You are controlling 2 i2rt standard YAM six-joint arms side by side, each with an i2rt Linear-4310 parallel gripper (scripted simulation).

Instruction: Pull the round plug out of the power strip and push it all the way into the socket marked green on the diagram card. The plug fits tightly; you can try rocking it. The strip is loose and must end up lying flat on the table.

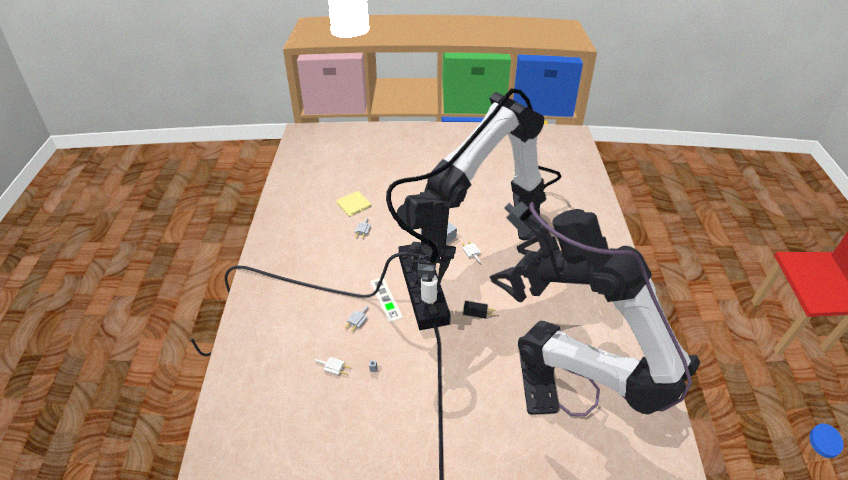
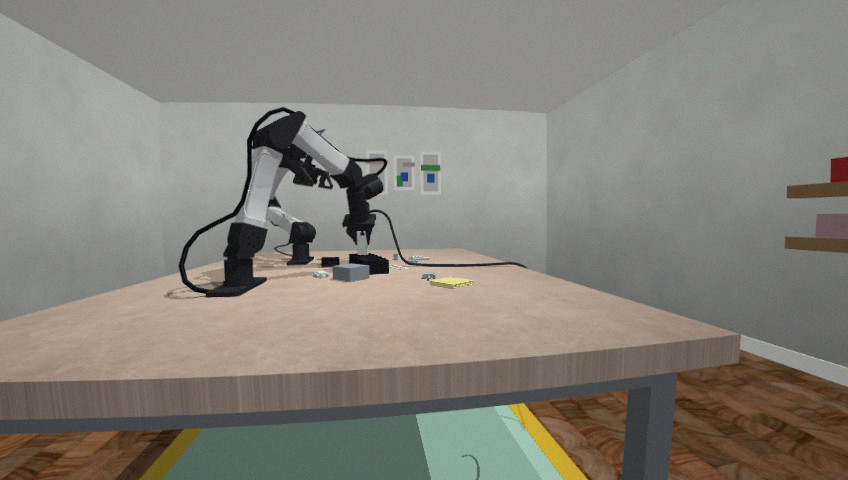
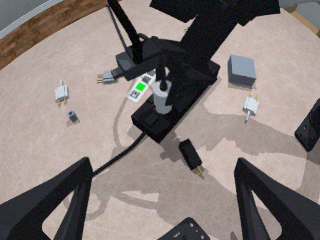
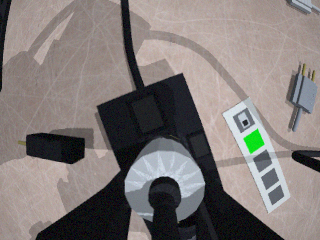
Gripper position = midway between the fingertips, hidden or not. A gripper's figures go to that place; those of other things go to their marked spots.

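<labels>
A white round plug [image 4: 164, 168] is 0.09 m from the lens, and my right gripper [image 4: 164, 170] is 0.12 m from the lens. There's a black plug [image 4: 66, 149] as well, and the marked spots on the white round plug and that black plug are 0.12 m apart. The black plug is 0.19 m from the lens, and a diagram card [image 4: 243, 120] is 0.21 m from the lens.
</labels>
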